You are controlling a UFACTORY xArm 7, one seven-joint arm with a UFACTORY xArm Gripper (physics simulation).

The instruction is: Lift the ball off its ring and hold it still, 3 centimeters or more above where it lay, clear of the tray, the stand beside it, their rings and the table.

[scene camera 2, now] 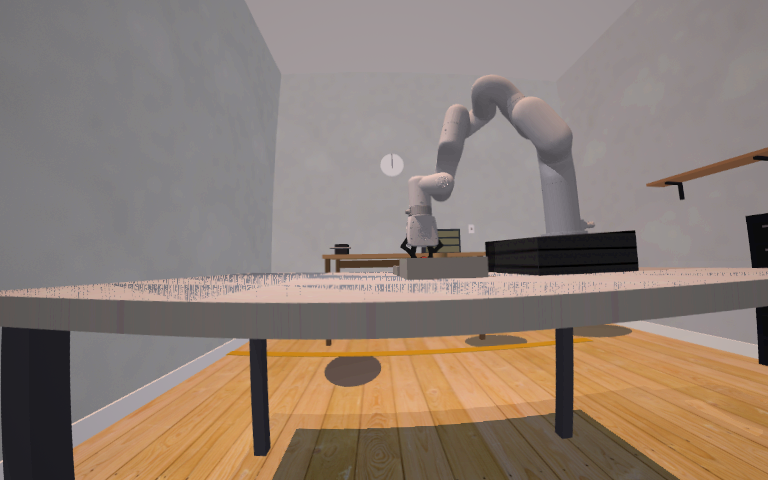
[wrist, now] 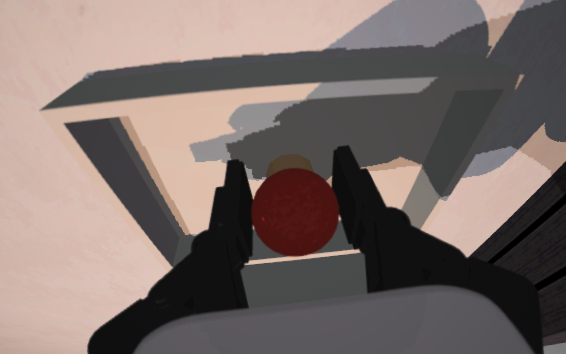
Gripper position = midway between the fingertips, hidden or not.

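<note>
The gripper point(scene camera 2: 422, 268) is visible, and the wrist view shows the gripper point(wrist: 290, 173) too. The scene also has a red ball point(wrist: 295, 212) and a grey tray point(wrist: 156, 145). A stand point(scene camera 2: 440, 266) is there as well, and in the wrist view one finds the stand point(wrist: 267, 284).
</note>
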